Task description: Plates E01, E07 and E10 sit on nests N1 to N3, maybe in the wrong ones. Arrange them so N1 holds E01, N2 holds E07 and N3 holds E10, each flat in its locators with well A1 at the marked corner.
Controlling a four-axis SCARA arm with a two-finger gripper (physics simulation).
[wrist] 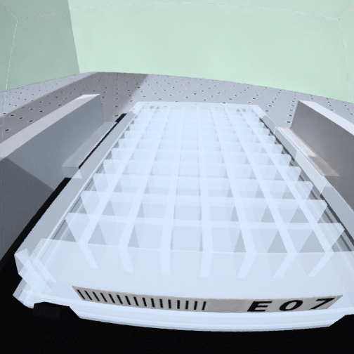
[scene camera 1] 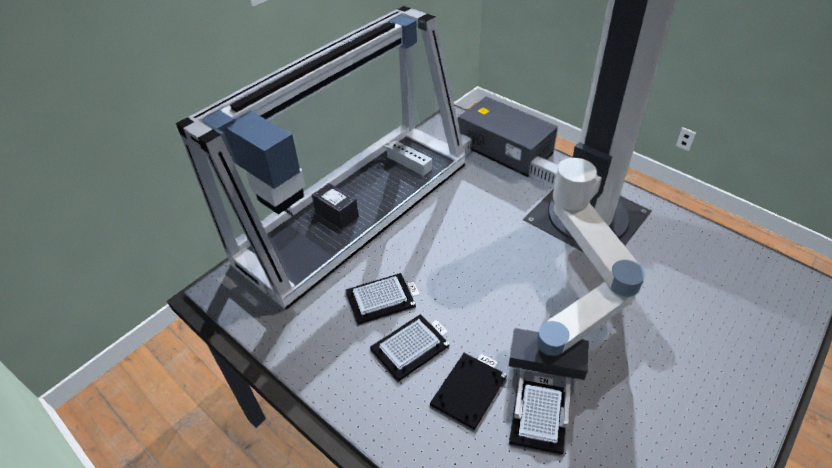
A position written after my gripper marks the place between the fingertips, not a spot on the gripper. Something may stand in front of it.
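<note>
I can see my gripper (scene camera 1: pixel 540 420) here. The scene also has a black out nest (scene camera 1: pixel 469 388) in it, and I find a nest N2 (scene camera 1: pixel 398 374) and a nest N3 (scene camera 1: pixel 360 318) as well.
</note>
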